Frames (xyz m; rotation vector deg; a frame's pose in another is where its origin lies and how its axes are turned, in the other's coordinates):
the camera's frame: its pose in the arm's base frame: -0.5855 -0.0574 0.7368 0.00 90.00 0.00
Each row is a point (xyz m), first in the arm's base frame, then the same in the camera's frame.
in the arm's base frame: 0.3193 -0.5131 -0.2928
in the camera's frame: 1.0296 -0.4557 0.9048
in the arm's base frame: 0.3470 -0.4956 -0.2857
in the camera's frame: 1.0225 -0.4382 0.9325
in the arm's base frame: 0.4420 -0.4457 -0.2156
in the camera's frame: 0.9524 -0.3883 1.0275
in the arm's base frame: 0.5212 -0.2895 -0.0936
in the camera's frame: 0.8304 -0.2321 1.1067
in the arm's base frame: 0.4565 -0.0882 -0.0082
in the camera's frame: 0.7450 -0.0308 1.0420
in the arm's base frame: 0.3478 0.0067 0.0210
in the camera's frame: 0.7158 0.0641 0.9333
